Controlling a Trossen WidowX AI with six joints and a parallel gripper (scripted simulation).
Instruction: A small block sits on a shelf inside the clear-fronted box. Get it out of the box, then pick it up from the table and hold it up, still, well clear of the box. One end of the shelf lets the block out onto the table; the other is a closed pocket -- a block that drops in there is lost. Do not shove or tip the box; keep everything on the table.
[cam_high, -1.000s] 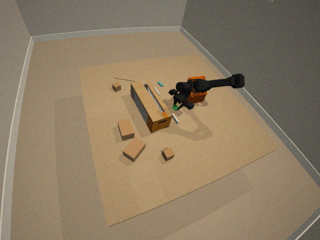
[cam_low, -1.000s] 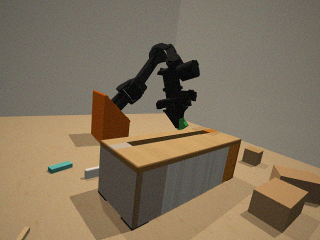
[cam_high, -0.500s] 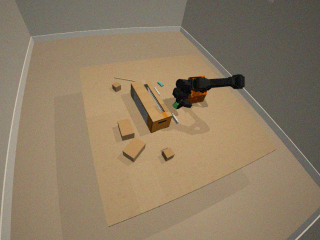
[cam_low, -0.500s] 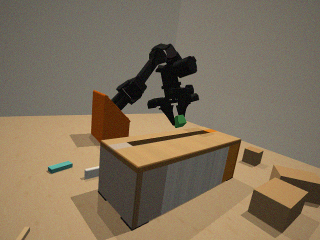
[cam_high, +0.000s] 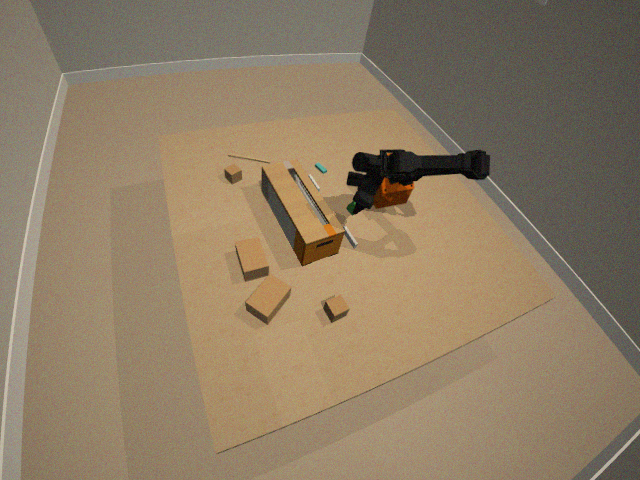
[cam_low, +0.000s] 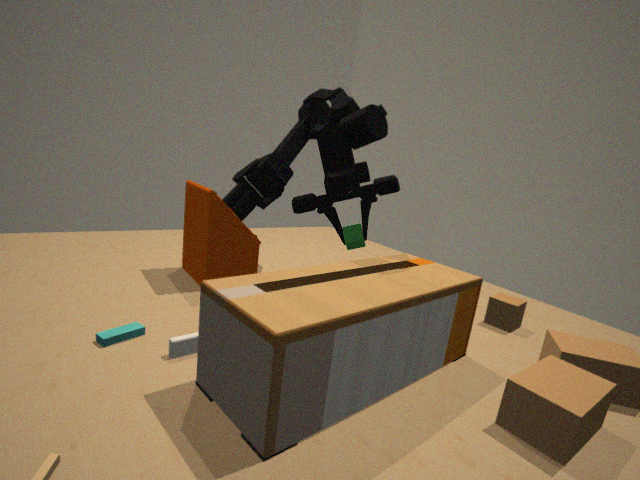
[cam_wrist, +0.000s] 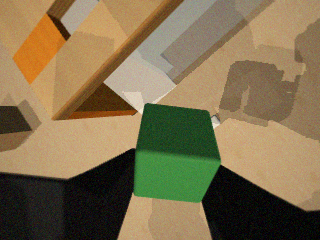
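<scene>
Now: gripper tip 10 mm to the left of the small green block and 10 mm below it. From my gripper tip the other things lie so: long wooden box: 110 mm ahead, 130 mm to the right, 70 mm below; thin stick: 210 mm ahead, 520 mm to the right, 130 mm below.
</scene>
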